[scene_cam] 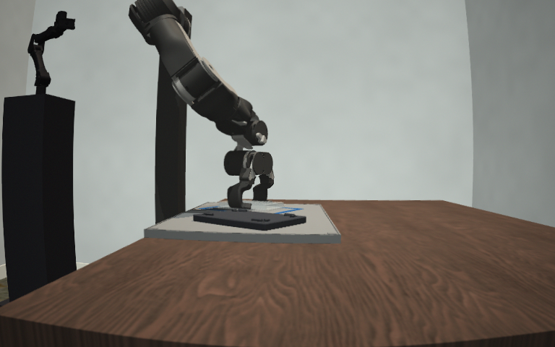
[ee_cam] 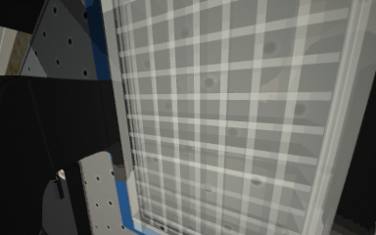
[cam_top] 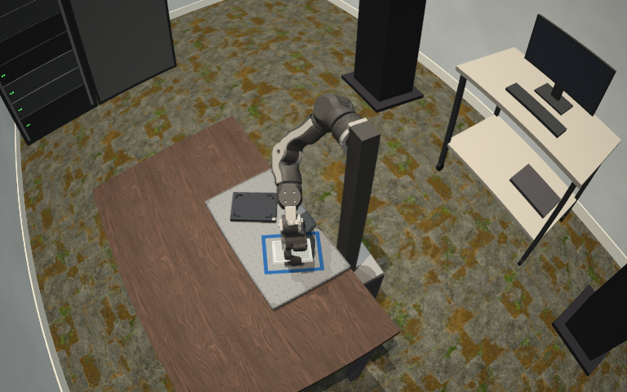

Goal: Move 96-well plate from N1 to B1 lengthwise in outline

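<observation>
The 96-well plate lies right at my hand. Also, from my hand: black plate nest N1: 30 mm ahead, 220 mm to the right.
</observation>
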